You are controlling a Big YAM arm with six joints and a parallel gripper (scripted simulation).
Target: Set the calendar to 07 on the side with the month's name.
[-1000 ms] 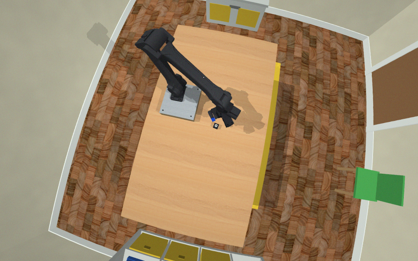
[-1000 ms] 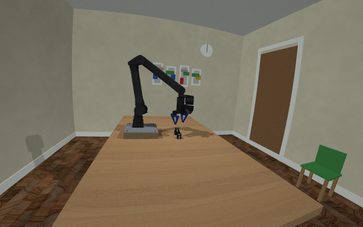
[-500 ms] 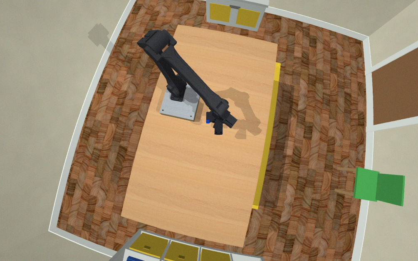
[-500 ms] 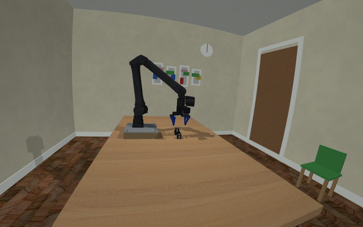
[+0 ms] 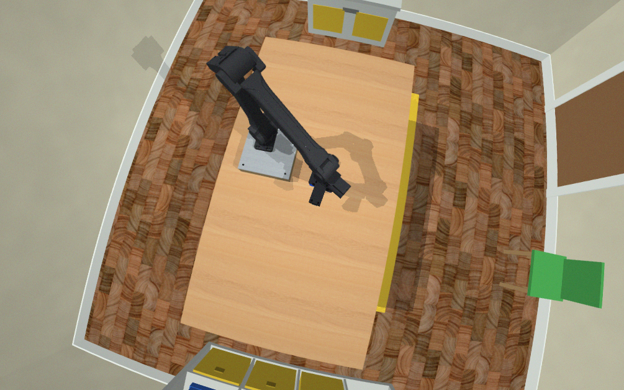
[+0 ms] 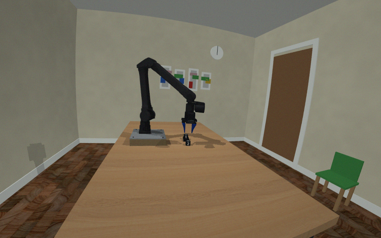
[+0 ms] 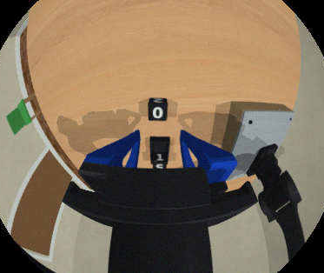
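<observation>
Now: the black cube 8 cm below my hand. Also, from my hand: black tray: 11 cm to the left, 9 cm below, 2 cm ahead.
</observation>
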